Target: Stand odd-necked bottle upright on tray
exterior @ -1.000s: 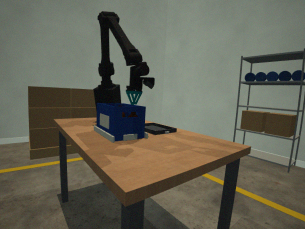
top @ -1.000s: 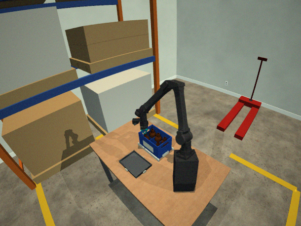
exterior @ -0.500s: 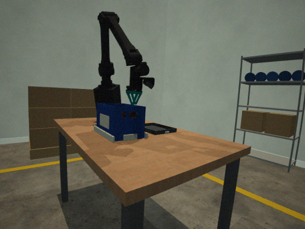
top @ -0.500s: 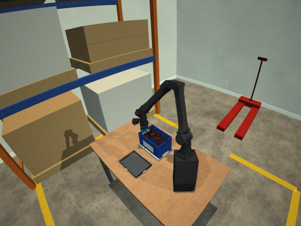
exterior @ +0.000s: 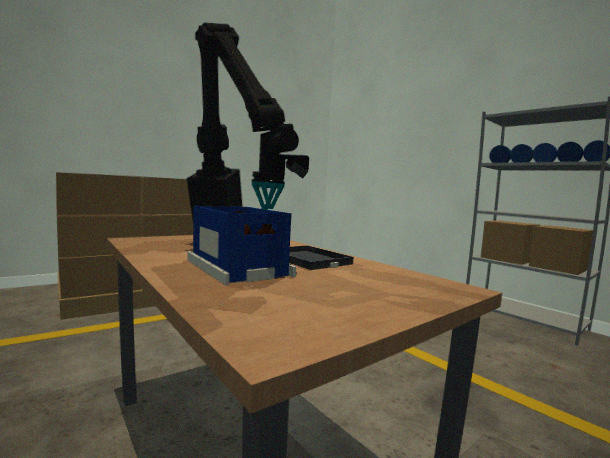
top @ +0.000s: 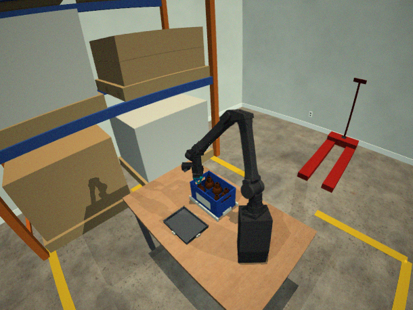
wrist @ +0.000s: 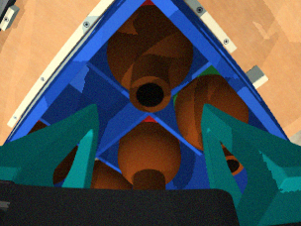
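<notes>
My gripper is now 10 cm above the bottle. Also, from my hand: crate (11 cm below, 9 cm behind, 3 cm to the right); then dark tray (25 cm to the left, 18 cm below, 8 cm behind).
</notes>
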